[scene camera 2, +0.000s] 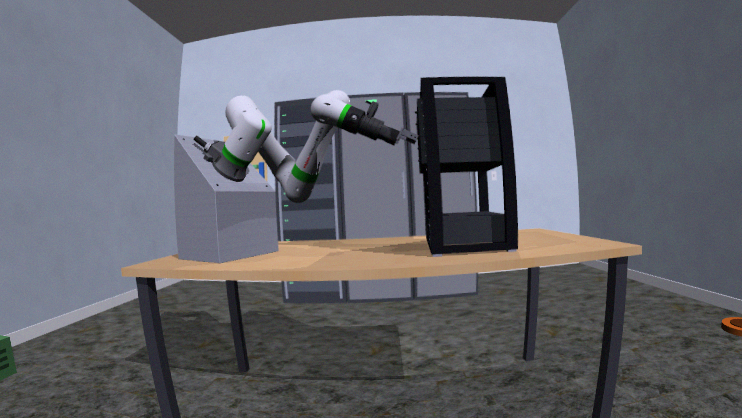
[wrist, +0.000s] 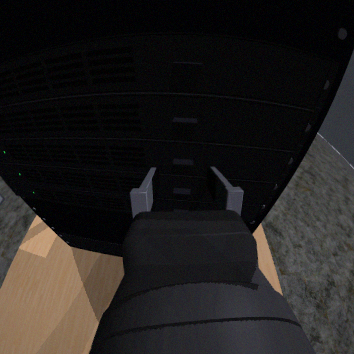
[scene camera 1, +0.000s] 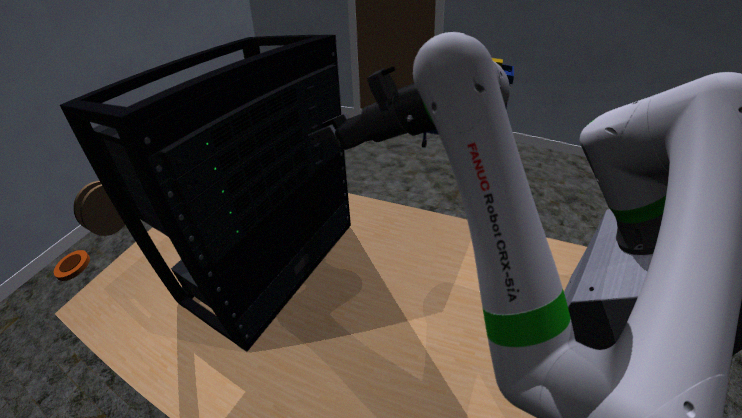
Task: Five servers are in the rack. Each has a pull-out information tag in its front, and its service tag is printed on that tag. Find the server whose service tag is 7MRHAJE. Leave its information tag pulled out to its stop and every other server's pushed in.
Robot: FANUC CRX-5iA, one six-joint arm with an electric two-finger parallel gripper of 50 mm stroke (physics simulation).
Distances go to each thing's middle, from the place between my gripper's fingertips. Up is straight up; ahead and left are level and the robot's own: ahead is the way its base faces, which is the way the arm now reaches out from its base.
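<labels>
Black rack [scene camera 1: 222,164]: 190 mm ahead of my hand, 50 mm left of it, 100 mm below it.
</labels>
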